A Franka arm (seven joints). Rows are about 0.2 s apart.
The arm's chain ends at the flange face. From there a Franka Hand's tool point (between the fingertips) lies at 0.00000 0.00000 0.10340 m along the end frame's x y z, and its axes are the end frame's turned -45 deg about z.
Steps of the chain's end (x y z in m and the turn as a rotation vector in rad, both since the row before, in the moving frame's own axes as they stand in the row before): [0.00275 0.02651 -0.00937 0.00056 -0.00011 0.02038]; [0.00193 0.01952 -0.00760 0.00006 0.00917 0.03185]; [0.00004 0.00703 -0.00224 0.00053 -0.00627 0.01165]
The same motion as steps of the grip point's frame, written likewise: [-0.01677 0.02064 -0.00937 0.00047 0.00032 0.02038]; [-0.01177 0.01584 -0.00760 -0.00644 0.00653 0.03185]; [-0.00536 0.00450 -0.00224 0.00481 -0.00406 0.01165]
